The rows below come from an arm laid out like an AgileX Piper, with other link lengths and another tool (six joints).
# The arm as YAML. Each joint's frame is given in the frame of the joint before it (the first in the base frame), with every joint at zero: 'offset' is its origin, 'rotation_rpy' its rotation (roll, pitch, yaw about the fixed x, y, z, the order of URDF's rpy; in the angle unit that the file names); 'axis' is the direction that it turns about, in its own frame. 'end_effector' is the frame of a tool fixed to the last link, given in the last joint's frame.
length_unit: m
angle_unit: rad
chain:
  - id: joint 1
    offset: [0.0, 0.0, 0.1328]
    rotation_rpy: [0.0, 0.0, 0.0]
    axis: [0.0, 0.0, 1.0]
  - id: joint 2
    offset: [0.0, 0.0, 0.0]
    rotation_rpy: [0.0, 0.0, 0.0]
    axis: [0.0, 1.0, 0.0]
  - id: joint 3
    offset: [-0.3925, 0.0, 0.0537]
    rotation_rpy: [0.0, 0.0, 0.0]
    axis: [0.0, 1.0, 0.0]
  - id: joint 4
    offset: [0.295, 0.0, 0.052]
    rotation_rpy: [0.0, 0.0, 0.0]
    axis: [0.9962, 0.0, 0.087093]
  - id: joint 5
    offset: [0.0, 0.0, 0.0]
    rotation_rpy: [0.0, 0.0, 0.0]
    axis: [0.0, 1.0, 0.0]
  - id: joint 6
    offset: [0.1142, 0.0, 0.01]
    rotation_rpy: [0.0, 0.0, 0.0]
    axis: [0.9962, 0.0, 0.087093]
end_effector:
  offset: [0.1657, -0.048, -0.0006]
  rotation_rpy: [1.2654, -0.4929, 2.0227]
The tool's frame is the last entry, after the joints.
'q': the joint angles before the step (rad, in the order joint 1, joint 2, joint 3, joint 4, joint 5, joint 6). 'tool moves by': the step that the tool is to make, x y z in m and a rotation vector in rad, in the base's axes. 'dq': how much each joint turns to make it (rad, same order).
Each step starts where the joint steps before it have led.
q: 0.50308, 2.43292, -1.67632, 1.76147, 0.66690, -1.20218
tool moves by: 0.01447, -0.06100, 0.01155, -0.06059, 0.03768, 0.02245
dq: -0.10112, -0.04162, -0.01446, -0.24847, 0.06859, 0.18795
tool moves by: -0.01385, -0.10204, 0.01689, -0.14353, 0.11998, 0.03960
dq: -0.13638, -0.09245, -0.00117, -0.38766, 0.15804, 0.30484
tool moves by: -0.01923, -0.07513, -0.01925, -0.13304, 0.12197, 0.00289
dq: -0.08110, -0.01491, 0.00002, -0.22224, 0.10589, 0.15612
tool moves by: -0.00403, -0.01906, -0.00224, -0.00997, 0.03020, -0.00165
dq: -0.02960, 0.00001, -0.00003, -0.02416, 0.03703, 0.01238
